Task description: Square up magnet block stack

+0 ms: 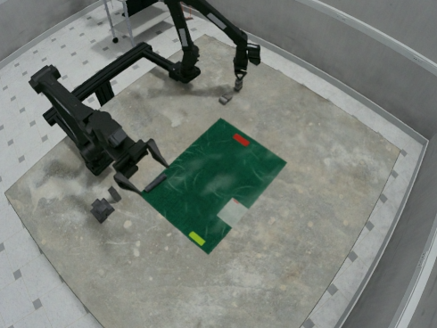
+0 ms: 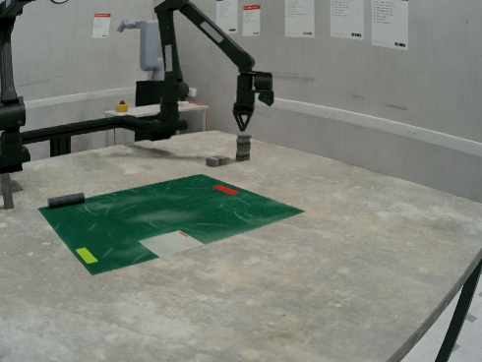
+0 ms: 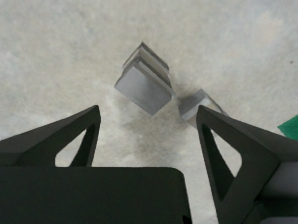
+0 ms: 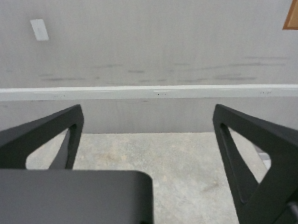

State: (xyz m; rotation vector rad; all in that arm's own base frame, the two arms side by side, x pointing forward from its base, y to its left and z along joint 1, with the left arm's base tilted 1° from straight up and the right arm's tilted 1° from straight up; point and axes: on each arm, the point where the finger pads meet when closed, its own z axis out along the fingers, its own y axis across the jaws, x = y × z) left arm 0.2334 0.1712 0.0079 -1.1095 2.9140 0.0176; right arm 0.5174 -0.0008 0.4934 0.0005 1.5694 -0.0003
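Note:
My left gripper is now 4 cm above the magnet block and 1 cm to the right of it. Also, from my left hand: dark cylinder: 74 cm to the right, 11 cm below; then green mat: 56 cm to the right, 22 cm ahead, 12 cm below.

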